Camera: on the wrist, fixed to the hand. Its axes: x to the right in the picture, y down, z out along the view.
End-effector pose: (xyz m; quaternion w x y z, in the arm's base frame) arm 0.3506 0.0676 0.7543 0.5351 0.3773 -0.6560 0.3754
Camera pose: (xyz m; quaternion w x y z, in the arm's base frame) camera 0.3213 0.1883 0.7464 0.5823 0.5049 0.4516 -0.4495
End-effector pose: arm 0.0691 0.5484 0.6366 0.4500 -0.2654 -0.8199 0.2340
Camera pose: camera 0.1754 0.6120 0.6241 0.4385 0.6823 -0.1839 -0.5553
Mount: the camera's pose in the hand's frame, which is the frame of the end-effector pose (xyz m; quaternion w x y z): -0.0149 0.0793 -0.0948 0.0371 -0.0749 0.2645 -0.9608
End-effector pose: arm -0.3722 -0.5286 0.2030 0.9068 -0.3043 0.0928 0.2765
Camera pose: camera -0.4288 -0.5399 0.0927 0.2520 -0.2415 -0.0698 -0.9345
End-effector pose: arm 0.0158 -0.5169 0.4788 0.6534 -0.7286 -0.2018 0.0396
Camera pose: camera 0.0518 -0.6159 0.4125 0.0611 0.1074 -0.5376 -0.8341
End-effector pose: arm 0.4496 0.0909 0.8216 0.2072 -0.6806 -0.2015 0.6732
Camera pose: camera 0.5438 0.0156 0.7909 0.6568 -0.0252 -0.6570 -0.3692
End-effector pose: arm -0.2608 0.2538 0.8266 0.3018 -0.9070 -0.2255 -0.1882
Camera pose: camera -0.2511 0.1327 0.8536 0.1779 -0.2102 0.7859 0.5537
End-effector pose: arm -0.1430 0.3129 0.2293 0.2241 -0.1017 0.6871 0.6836
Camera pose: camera -0.1813 0.2206 0.3035 0.4757 -0.8615 -0.0641 -0.1654
